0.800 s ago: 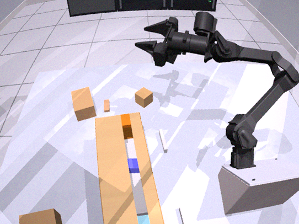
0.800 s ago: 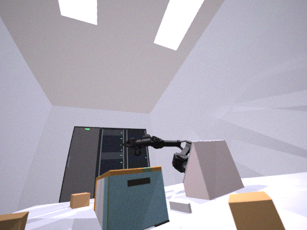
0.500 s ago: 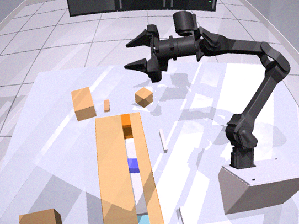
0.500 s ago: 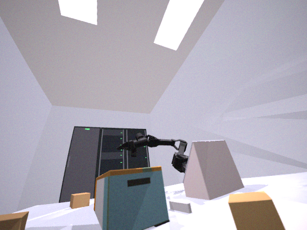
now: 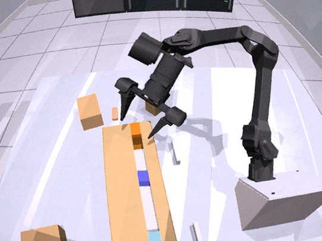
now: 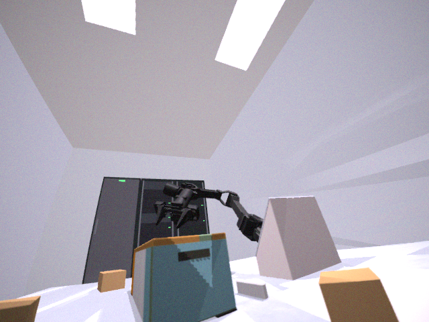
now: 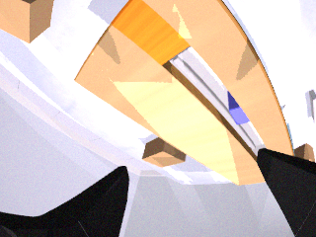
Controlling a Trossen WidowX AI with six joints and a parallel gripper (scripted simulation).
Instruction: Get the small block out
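My gripper tip is now 1 cm past the blue block, 8 cm to the right of it and 11 cm above it.
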